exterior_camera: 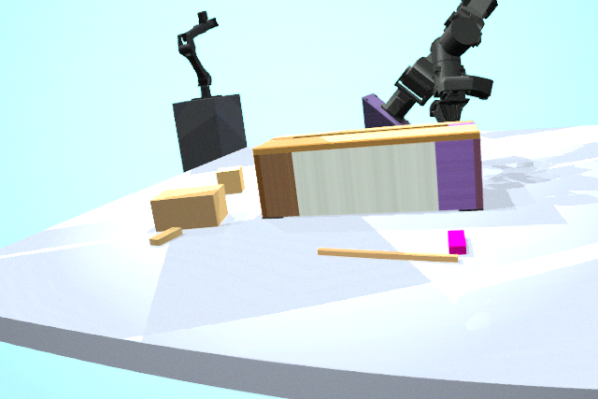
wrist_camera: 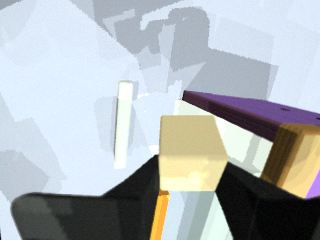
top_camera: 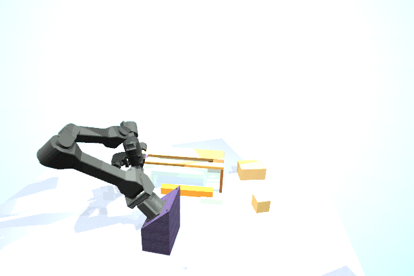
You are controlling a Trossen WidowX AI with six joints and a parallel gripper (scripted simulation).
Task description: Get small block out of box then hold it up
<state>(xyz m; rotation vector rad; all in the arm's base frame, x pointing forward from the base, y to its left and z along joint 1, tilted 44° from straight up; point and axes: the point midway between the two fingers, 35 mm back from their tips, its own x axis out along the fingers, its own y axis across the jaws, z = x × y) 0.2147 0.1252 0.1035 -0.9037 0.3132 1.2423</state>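
My gripper tip is 10 mm to the right of the tan block, 10 mm below it and 10 mm past it. Round my gripper tip: orange bar: 190 mm to the right, 70 mm below, 30 mm ahead; thin wooden stick: 380 mm ahead, 80 mm below, 60 mm to the right; box: 140 mm to the right, 90 mm ahead, 30 mm below.
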